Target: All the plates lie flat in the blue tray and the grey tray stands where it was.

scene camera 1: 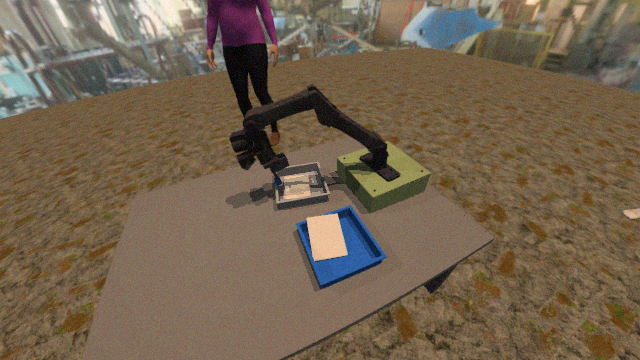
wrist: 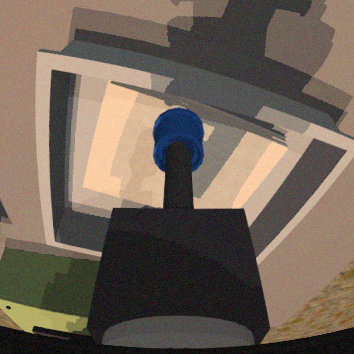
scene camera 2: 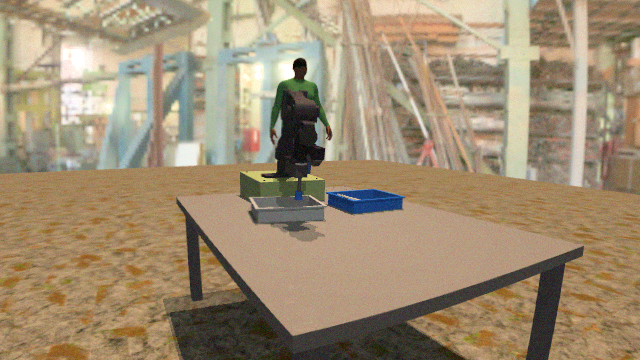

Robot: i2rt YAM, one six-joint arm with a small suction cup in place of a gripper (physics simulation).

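Observation:
My suction cup is off and holds no plate. It points down over the grey tray, near one wall and about rim height. A cream plate lies in the grey tray, crossed by the arm's shadow; its edge shows some dark layers, and I cannot tell whether more plates lie under it. The blue tray stands beside it. A cream plate is in the blue tray, seemingly tilted, with one edge raised near the wall. Anything beneath it is hidden.
The arm's base stands on a green block at the table's edge, beside both trays. A person in purple stands beyond the table in scene camera 1. A person in green stands behind the arm in scene camera 2.

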